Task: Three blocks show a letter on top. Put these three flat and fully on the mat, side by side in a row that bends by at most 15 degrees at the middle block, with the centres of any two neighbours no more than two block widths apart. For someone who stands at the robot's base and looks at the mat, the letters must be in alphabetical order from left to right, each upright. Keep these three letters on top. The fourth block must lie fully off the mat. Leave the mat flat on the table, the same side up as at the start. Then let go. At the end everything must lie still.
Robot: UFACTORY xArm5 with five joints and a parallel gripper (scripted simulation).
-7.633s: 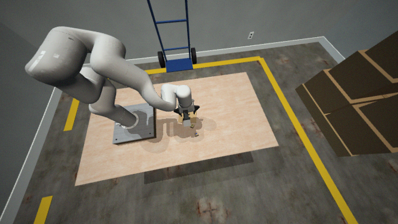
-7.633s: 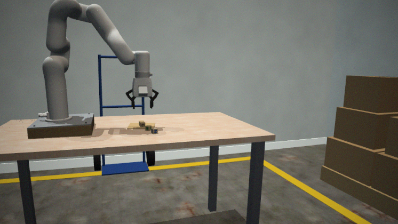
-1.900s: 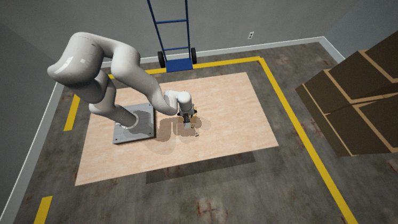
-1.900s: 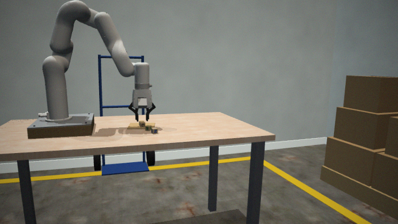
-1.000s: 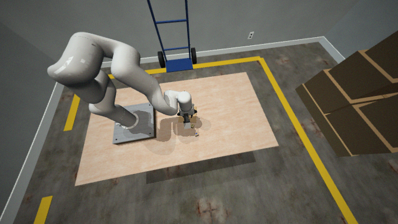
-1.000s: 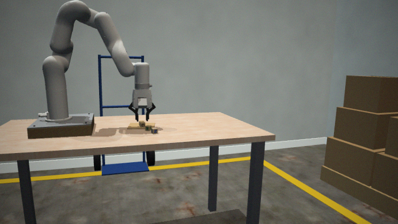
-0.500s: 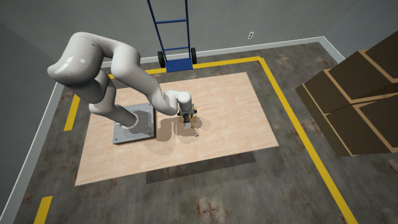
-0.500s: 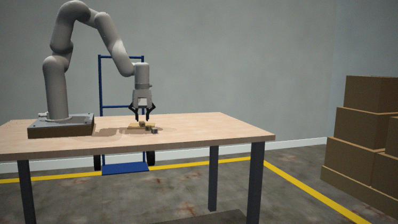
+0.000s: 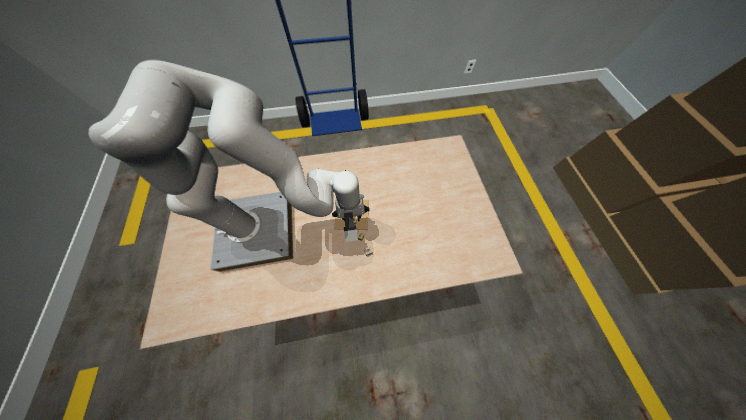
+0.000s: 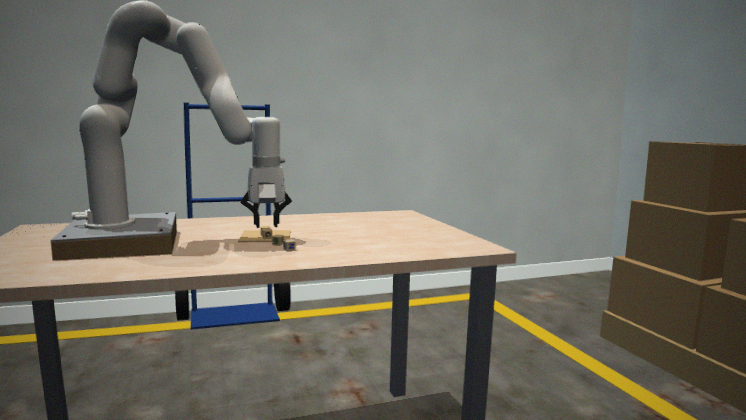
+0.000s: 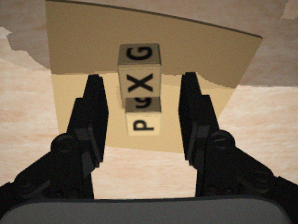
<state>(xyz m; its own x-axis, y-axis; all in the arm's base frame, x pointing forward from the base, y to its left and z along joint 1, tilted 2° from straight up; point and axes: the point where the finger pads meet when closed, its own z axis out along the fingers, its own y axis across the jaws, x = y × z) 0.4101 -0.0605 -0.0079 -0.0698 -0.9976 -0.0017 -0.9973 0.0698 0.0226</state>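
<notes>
Right now the block is 40 mm below my hand. The rest, counted from my hand: tan mat: 40 mm to the left, 50 mm below.
</notes>
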